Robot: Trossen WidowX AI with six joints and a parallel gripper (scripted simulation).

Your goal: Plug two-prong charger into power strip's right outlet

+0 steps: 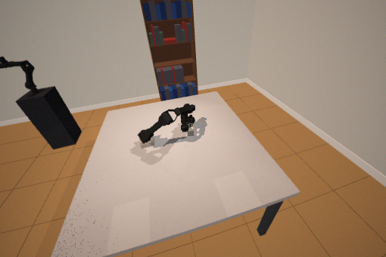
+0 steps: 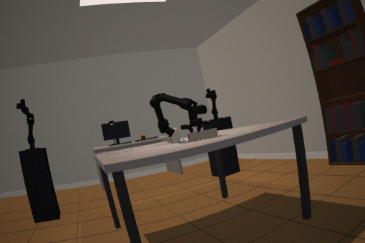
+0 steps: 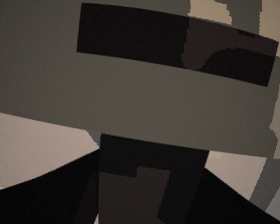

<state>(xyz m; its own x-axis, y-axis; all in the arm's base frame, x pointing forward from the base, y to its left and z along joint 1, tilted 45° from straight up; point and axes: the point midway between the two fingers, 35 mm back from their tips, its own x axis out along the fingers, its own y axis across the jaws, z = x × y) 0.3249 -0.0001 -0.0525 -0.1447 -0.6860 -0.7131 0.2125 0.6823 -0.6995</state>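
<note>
My gripper tip is 20 mm short of the two-prong charger and 10 mm below it.
</note>
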